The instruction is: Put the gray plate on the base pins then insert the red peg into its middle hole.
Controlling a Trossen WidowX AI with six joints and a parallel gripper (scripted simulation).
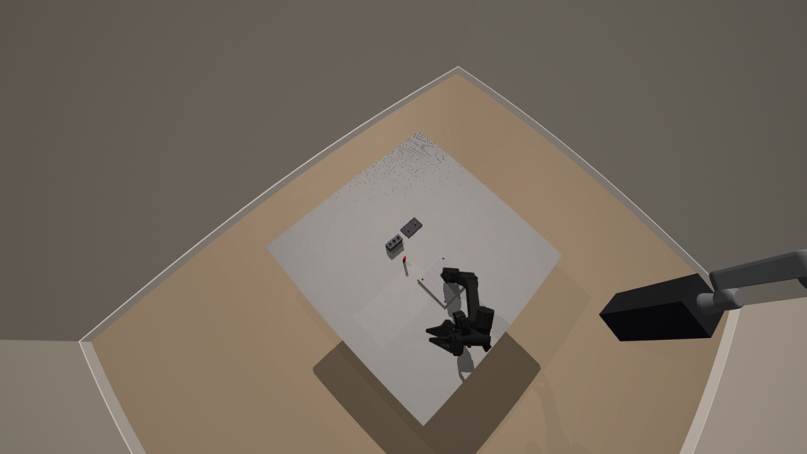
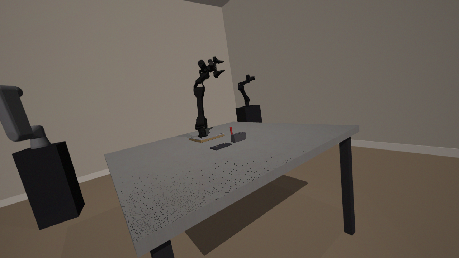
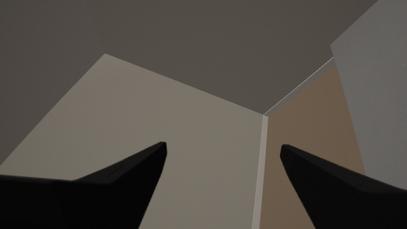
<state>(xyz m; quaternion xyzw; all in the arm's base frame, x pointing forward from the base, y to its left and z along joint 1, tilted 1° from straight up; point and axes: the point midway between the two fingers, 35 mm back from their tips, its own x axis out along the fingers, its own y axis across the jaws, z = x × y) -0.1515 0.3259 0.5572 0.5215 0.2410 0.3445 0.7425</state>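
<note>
Now: gripper tip 530 mm above the gray plate, 470 mm short of it and 230 mm to the left of it. The rest, counted from my gripper tip: red peg 530 mm below, 350 mm ahead, 210 mm to the right; dark base 560 mm below, 500 mm ahead, 370 mm to the right.
</note>
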